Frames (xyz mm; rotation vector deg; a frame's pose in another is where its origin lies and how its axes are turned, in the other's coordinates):
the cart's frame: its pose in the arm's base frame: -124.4 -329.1 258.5 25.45 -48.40 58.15
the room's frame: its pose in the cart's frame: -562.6 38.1 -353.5 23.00 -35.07 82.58
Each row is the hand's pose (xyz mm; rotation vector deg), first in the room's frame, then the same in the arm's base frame.
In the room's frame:
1: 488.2 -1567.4 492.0 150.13 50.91 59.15
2: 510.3 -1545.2 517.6 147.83 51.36 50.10
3: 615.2 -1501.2 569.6 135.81 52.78 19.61
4: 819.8 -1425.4 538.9 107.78 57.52 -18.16
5: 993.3 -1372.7 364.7 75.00 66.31 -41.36
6: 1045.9 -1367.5 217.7 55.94 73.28 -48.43
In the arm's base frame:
1: -54.6 -165.2 1292.6 53.08 -101.71 -96.14
2: -77.7 -198.4 1291.7 50.70 -102.96 -104.34
3: -180.6 -266.6 1311.6 41.04 -104.71 -134.75
4: -400.7 -276.2 1306.6 -20.87 69.63 133.21
5: -608.9 -145.7 1253.4 -15.39 34.77 116.46
6: -684.8 -16.5 1209.1 -18.19 17.79 105.59

